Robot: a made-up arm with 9 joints. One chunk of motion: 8 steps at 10 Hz.
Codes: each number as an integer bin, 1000 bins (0 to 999) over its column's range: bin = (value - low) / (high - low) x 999, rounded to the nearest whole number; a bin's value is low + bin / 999 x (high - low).
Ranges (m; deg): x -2.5..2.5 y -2.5..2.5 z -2.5..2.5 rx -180..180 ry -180..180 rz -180..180
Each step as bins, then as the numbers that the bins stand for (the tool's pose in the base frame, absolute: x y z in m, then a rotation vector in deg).
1 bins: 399 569 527 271 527 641
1 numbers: -0.5030 0.3478 0.1376 -82.34 9.91 50.99
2 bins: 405 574 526 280 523 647
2 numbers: -0.4730 0.3729 0.1326 -79.10 8.47 53.15
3 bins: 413 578 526 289 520 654
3 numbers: -0.4329 0.3929 0.1326 -75.86 7.39 55.68
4 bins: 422 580 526 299 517 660
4 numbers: -0.3879 0.4029 0.1326 -72.25 6.31 57.84
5 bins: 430 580 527 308 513 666
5 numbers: -0.3478 0.4029 0.1376 -69.01 4.86 60.00
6 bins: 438 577 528 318 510 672
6 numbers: -0.3078 0.3879 0.1426 -65.41 3.78 62.16
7 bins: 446 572 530 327 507 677
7 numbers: -0.2678 0.3629 0.1527 -62.16 2.70 63.96
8 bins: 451 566 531 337 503 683
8 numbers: -0.2427 0.3328 0.1577 -58.56 1.26 66.13
